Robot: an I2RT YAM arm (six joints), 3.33 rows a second.
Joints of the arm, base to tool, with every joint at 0 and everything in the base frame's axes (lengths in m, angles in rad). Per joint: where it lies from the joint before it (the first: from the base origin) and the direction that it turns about. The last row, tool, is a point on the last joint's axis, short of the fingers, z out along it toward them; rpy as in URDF.
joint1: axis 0 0 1 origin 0 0 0.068
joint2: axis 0 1 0 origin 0.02 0.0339 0.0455
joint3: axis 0 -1 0 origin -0.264 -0.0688 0
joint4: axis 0 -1 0 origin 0.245 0.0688 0.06
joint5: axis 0 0 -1 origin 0.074 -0.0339 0.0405
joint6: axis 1 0 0 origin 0.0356 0 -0.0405
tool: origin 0 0 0 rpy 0 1.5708 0
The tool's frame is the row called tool.
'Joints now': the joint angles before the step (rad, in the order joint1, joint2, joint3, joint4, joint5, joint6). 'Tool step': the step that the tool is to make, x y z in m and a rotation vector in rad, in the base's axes. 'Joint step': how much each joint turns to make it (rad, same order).
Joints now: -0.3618, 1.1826, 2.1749, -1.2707, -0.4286, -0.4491
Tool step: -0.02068, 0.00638, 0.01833, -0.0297, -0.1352, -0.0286
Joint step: -0.0110, -0.0268, 0.0505, 0.0703, 0.0130, 0.0263
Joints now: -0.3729, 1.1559, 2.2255, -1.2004, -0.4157, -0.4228
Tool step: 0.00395, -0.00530, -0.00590, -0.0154, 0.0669, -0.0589
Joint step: -0.0239, 0.0188, 0.0129, -0.0641, 0.0410, -0.0358
